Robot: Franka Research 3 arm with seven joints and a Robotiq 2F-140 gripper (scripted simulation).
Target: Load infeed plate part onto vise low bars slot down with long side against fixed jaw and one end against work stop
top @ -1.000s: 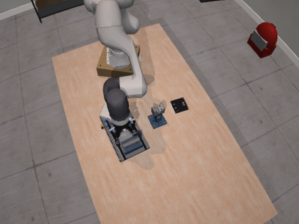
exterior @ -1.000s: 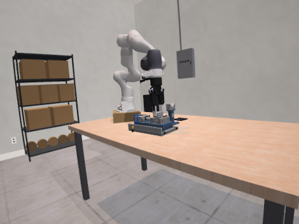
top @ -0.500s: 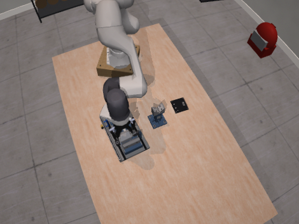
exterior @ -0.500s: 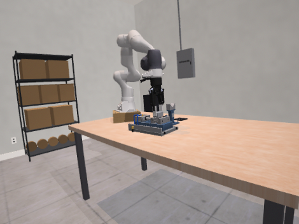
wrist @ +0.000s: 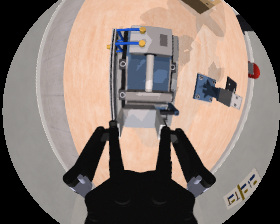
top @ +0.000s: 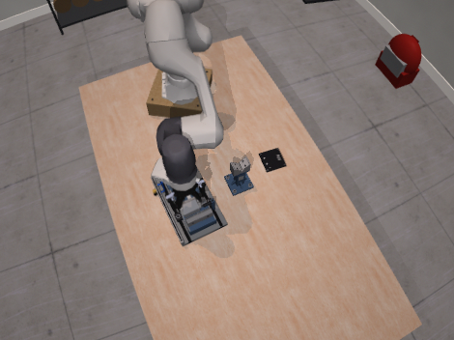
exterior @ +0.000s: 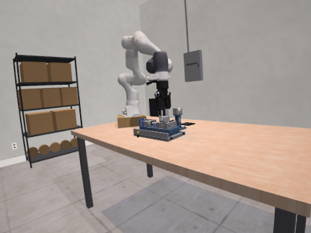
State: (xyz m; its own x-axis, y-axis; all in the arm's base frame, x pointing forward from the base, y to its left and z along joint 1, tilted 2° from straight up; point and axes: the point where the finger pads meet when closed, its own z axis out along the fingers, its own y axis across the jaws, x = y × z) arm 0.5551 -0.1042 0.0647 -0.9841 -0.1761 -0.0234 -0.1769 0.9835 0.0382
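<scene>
The part lies 30 mm below my hand. Round my hand: vise (100 mm below, 70 mm behind, 10 mm to the left); then black infeed plate (390 mm to the left, 160 mm behind, 140 mm below).
</scene>
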